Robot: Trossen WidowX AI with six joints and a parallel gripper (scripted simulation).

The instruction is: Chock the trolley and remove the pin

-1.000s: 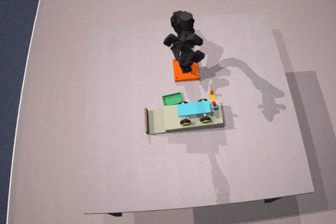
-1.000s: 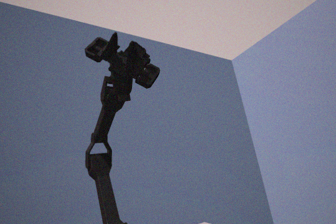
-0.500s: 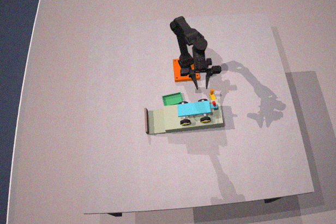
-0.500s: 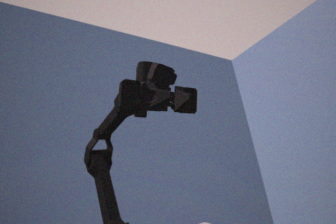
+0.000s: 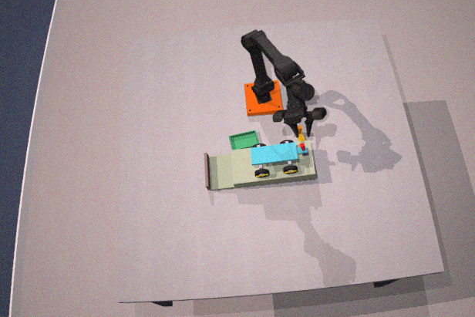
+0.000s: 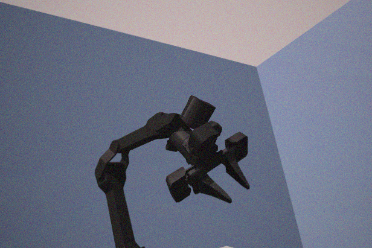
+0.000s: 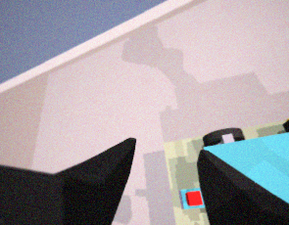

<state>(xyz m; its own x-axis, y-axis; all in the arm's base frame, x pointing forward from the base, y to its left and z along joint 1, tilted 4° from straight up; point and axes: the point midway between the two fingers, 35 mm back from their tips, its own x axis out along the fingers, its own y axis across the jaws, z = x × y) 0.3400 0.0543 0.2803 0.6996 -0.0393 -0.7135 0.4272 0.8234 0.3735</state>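
Right now the yellow chock is 13 cm behind my gripper tip, 6 cm to the left of it and 27 cm below it. Round my gripper tip: red-headed stop pin 2 cm behind, 3 cm to the left, 16 cm below; then green tray 18 cm behind, 18 cm to the right, 30 cm below; then blue trolley 3 cm behind, 9 cm to the right, 18 cm below.
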